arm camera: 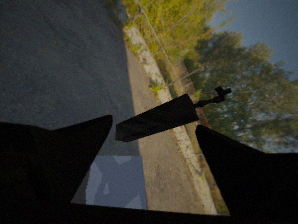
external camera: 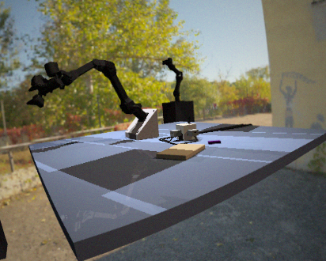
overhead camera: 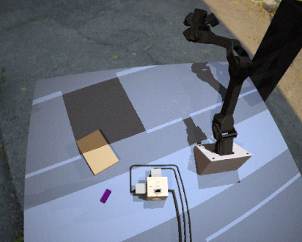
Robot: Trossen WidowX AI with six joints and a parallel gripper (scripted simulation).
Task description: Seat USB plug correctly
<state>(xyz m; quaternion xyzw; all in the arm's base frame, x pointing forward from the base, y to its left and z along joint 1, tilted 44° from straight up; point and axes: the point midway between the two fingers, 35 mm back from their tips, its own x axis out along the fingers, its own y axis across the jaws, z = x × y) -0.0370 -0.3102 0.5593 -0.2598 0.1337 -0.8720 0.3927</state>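
Right now the flat tan slab is 58 cm ahead of my gripper tip, 53 cm to the left of it and 28 cm below it. Round my gripper tip: small purple block (73 cm to the left, 55 cm ahead, 29 cm below).
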